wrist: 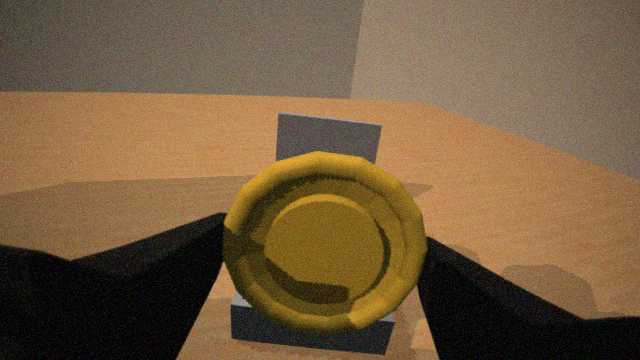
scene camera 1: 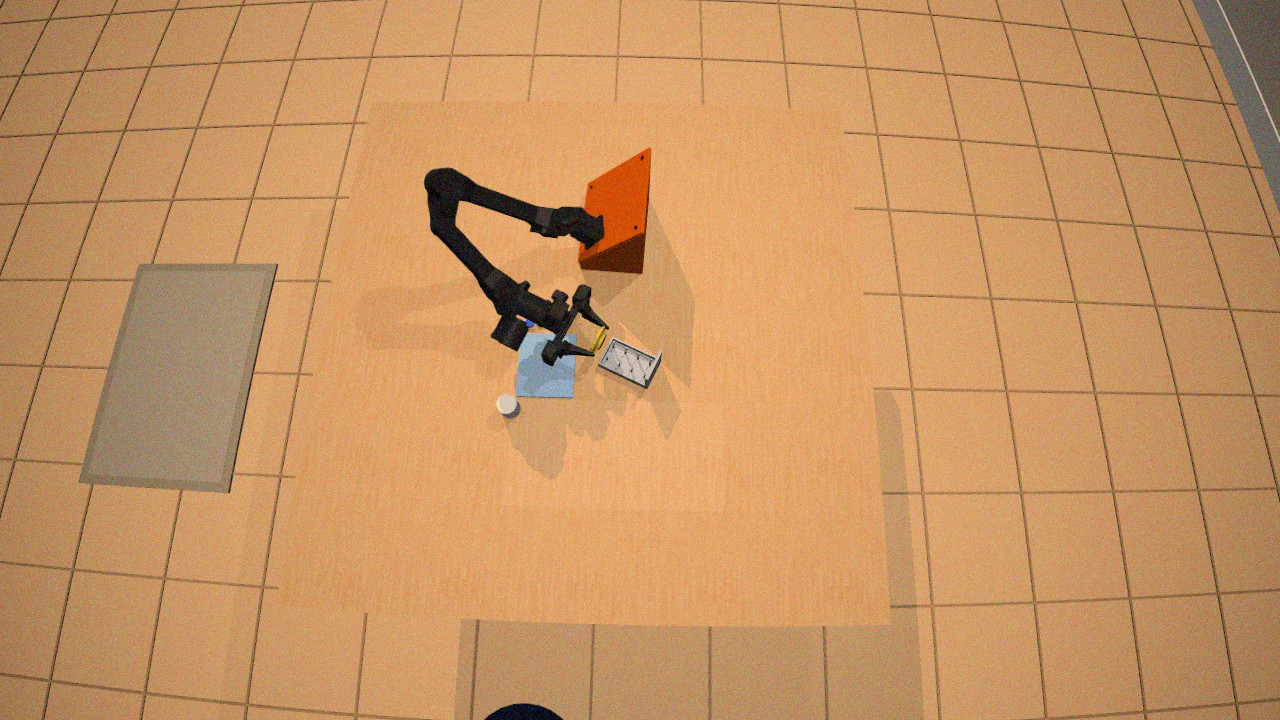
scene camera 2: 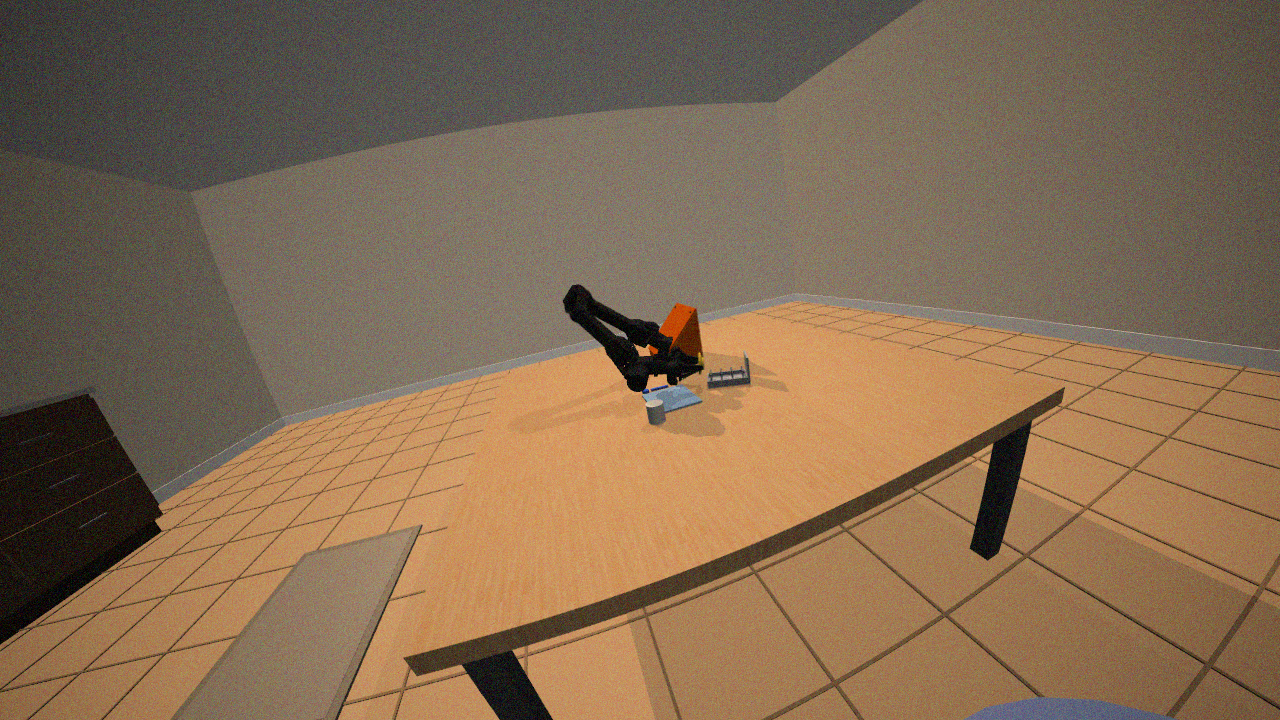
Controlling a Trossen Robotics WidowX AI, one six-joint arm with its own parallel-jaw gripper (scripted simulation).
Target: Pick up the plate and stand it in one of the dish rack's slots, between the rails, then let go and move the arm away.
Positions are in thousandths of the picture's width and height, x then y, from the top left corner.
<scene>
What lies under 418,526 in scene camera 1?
A light blue mat.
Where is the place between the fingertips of my gripper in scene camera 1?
At 470,476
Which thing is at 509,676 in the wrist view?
A yellow plate.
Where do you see a light blue mat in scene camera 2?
At 530,552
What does my gripper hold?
A yellow plate.
</scene>
